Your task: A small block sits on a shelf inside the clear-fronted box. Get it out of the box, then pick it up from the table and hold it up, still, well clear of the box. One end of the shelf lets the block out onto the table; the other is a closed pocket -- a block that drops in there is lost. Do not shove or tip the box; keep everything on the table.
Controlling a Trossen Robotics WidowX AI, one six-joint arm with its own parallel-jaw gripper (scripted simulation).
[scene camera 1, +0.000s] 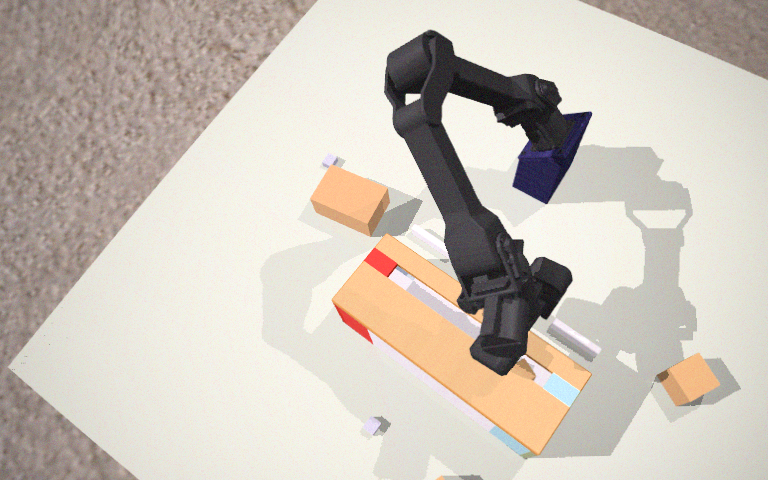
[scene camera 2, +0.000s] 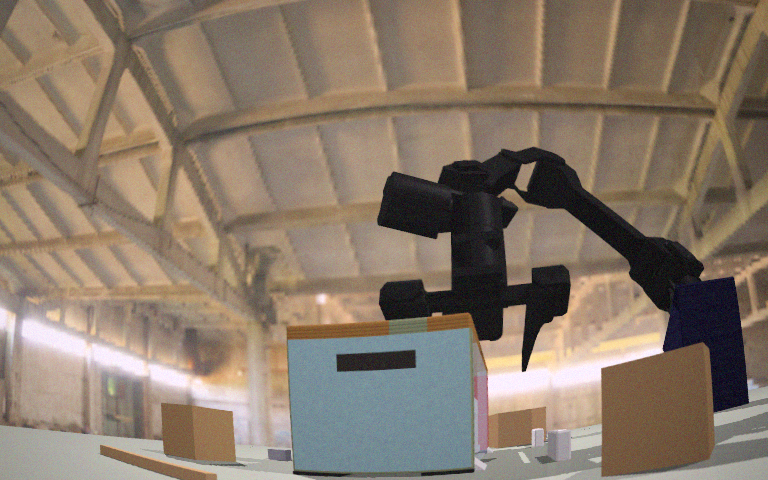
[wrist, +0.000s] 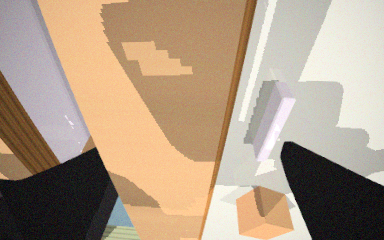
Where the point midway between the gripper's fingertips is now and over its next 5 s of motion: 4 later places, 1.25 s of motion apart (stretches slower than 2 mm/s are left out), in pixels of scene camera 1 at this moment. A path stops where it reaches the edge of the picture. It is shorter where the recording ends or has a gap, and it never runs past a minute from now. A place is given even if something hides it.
My gripper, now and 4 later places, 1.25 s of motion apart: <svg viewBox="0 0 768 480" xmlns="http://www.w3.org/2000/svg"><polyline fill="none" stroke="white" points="529,338 556,343 574,346 593,348 582,360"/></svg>
